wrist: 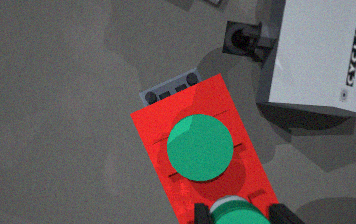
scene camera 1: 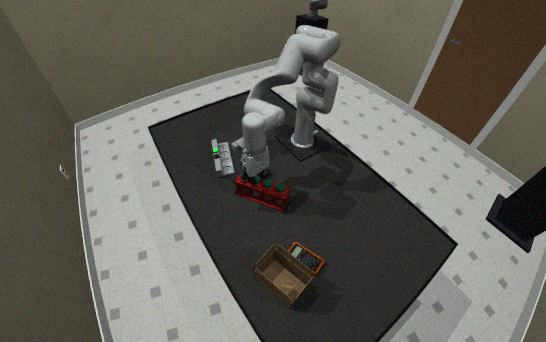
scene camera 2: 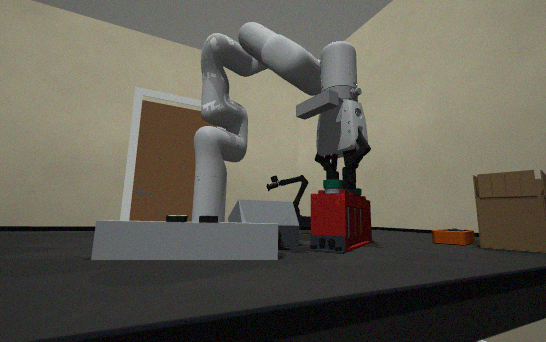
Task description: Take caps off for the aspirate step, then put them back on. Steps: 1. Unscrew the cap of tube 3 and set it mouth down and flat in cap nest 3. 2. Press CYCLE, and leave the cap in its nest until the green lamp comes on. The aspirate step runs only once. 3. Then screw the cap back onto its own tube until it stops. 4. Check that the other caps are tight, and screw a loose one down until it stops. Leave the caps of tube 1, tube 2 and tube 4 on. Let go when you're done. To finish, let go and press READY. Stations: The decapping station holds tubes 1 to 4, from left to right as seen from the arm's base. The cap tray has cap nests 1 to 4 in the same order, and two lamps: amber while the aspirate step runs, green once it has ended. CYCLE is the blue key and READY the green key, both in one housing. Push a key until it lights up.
Labels:
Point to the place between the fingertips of my gripper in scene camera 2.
340,189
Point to a cardboard box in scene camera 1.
291,276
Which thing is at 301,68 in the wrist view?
A grey key housing.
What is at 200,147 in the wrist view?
A green cap.

